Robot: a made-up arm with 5 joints.
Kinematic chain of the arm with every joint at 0, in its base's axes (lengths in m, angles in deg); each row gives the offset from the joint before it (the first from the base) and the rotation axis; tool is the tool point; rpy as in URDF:
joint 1: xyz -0.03 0 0.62 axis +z
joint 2: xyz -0.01 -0.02 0 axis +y
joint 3: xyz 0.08 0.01 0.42 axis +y
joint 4: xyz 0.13 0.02 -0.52 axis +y
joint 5: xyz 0.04 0 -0.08 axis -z
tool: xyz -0.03 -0.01 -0.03 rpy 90 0 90
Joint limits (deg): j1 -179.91..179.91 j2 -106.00..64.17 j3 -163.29..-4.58 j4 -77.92..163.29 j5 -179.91..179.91
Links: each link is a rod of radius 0.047 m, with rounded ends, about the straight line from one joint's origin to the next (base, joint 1, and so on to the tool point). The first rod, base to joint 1, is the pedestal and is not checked.
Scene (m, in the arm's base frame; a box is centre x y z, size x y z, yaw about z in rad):
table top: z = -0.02
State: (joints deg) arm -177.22 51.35 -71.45 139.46 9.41
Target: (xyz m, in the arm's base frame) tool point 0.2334 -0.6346 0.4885
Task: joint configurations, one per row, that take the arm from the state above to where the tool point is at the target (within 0.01 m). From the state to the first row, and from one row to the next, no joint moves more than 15 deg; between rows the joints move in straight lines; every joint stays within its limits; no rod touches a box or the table.
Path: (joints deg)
1: -163.58 51.59 -73.92 139.33 10.04
2: -149.94 51.83 -76.39 139.21 10.67
3: -136.30 52.08 -78.87 139.08 11.30
4: -122.66 52.32 -81.34 138.95 11.93
5: -109.03 52.56 -83.81 138.82 12.55
6: -95.39 52.80 -86.28 138.70 13.18
7: -81.75 53.05 -88.75 138.57 13.81
8: -68.11 53.29 -91.23 138.44 14.44

